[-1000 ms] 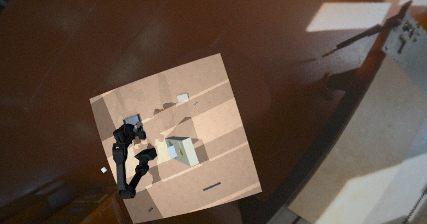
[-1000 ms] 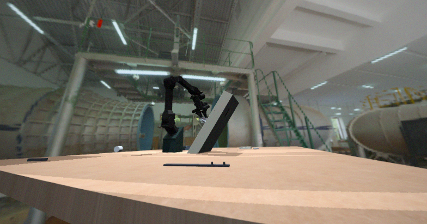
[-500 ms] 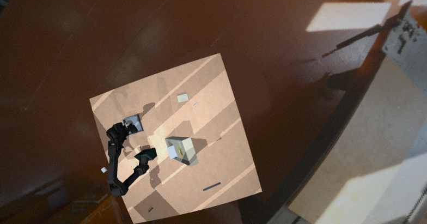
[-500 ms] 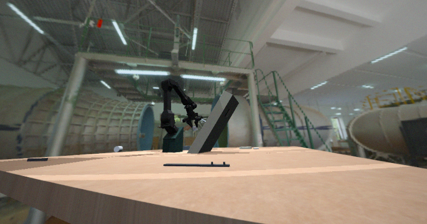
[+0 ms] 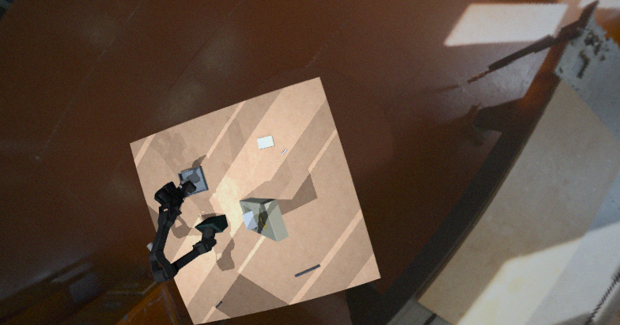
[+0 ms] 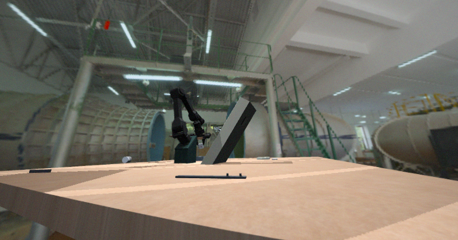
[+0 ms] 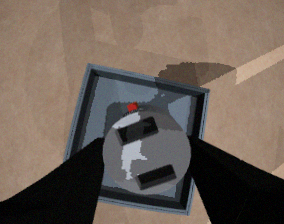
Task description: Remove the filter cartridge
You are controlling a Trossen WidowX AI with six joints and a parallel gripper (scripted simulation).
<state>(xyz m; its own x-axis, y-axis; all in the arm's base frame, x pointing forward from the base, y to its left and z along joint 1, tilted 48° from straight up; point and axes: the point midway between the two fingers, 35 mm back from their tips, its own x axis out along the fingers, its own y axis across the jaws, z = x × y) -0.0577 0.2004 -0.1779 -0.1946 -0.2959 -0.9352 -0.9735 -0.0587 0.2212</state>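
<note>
My gripper tip is right at the round grey filter cartridge. Also, from my gripper tip: grey tray (110 mm below); then grey bracket (330 mm ahead, 290 mm to the right, 40 mm above); then grey service panel (380 mm ahead, 290 mm to the right, 50 mm above).
</note>
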